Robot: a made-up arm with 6 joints.
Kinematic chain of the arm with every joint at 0, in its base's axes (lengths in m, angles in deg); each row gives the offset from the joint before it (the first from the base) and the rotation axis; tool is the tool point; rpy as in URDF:
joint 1: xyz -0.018 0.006 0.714 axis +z
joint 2: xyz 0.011 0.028 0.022 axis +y
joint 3: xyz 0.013 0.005 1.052 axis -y
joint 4: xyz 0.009 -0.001 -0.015 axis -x
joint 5: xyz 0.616 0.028 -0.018 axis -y
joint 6: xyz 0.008 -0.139 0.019 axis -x
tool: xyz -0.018 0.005 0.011 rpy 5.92 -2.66 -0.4
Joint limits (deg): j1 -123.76..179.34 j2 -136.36..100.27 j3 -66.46..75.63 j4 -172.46..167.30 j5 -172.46..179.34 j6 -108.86..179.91
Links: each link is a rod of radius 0.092 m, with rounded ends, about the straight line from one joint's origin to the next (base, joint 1, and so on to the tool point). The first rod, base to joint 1, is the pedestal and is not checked.
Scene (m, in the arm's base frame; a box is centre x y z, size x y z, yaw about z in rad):
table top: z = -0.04
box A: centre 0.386 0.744 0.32 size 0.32 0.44 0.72 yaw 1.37
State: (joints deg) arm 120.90 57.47 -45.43 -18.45 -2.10 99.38
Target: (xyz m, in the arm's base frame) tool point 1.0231 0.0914 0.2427
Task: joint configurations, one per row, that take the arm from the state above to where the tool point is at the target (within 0.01 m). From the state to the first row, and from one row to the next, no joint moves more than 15 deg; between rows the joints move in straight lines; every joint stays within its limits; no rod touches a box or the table.
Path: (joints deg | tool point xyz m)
1: 106.37 56.52 -32.86 -7.53 -9.13 113.14 | -0.1962 0.8577 0.6884
2: 91.85 55.58 -20.30 3.39 -16.16 126.89 | 0.0224 1.0293 0.7170
3: 78.38 52.91 -12.72 7.39 -16.10 125.03 | 0.2760 1.0739 0.7939
4: 64.92 50.24 -5.14 11.39 -16.04 123.16 | 0.5465 1.0427 0.8898
5: 51.45 47.58 2.44 15.39 -15.98 121.29 | 0.8076 0.9294 1.0025
6: 37.98 44.91 10.02 19.39 -15.92 119.42 | 1.0308 0.7385 1.1295
7: 28.10 57.46 4.94 9.64 -11.81 112.69 | 1.1420 0.5457 0.7988
8: 18.22 70.00 -0.14 -0.11 -7.69 105.95 | 1.1379 0.3130 0.4966
9: 8.34 82.55 -5.22 -9.86 -3.58 99.21 | 1.0231 0.0913 0.2427

